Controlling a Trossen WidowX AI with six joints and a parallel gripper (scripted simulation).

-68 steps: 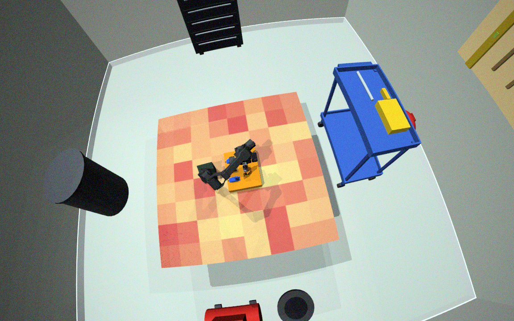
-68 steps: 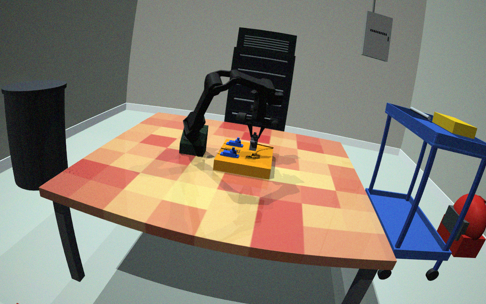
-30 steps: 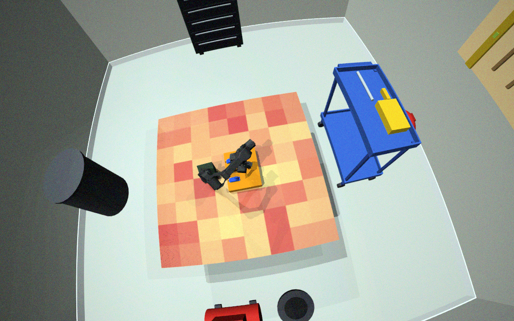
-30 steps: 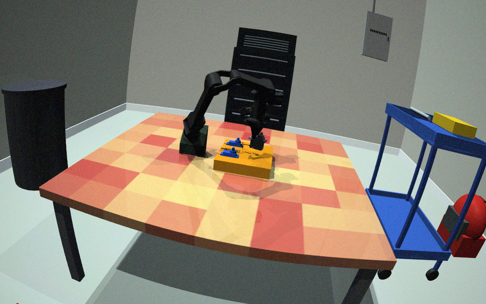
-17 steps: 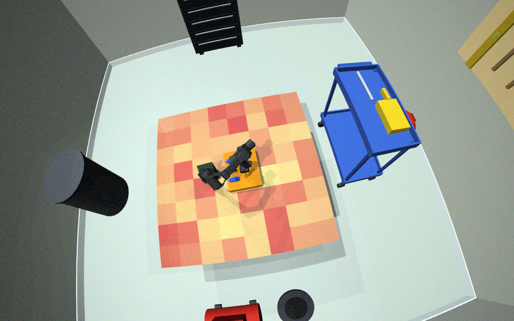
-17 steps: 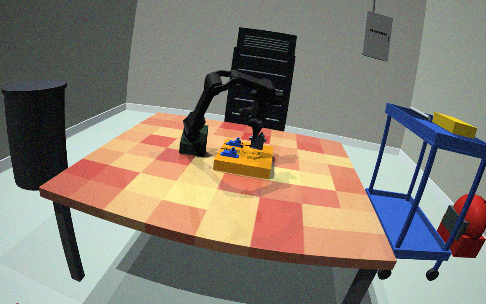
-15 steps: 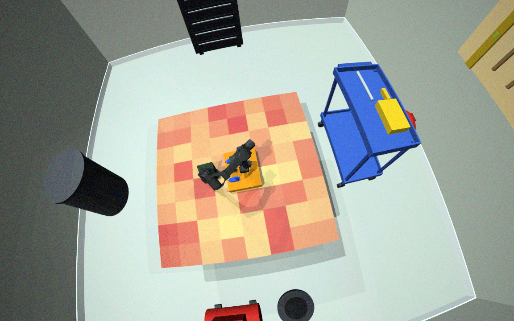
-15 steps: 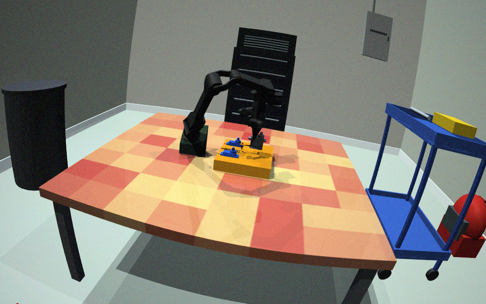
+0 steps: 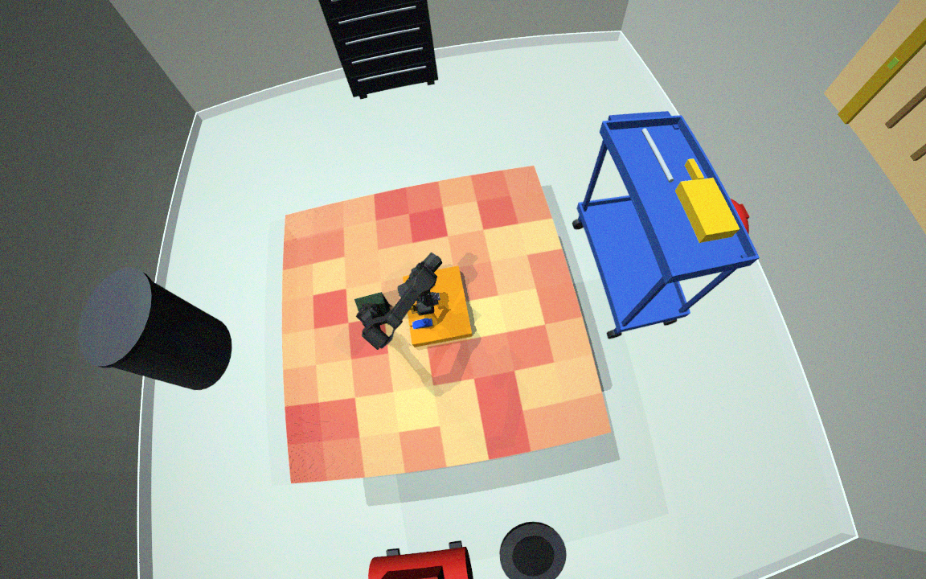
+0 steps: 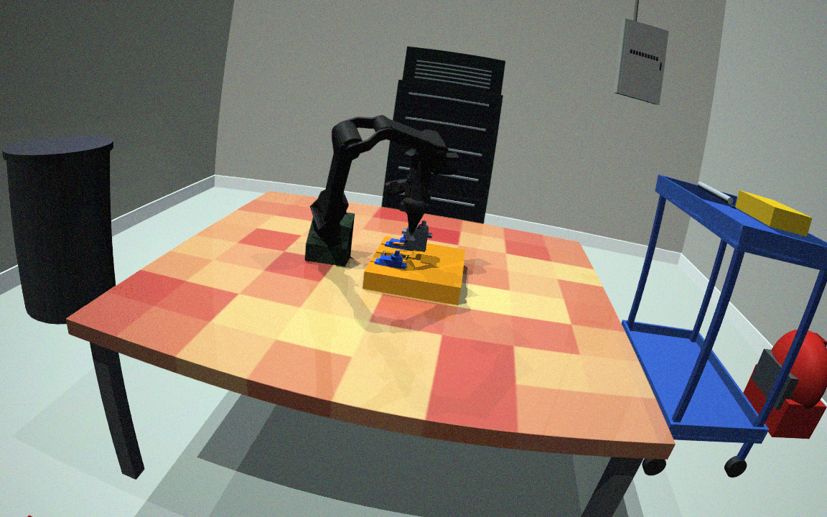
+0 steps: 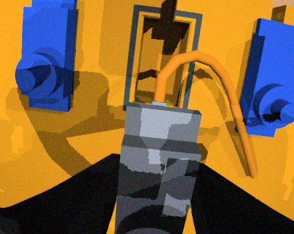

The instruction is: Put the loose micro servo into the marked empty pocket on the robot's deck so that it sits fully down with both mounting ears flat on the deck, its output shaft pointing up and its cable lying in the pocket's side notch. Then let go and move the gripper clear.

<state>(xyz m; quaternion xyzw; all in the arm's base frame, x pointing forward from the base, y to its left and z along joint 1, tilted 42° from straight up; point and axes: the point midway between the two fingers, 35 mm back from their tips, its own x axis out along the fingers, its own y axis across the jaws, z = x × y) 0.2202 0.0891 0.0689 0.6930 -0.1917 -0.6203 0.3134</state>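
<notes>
Now: gripper tip 7 cm short of the deck, 1 cm to the right of it and 10 cm above it.
</notes>
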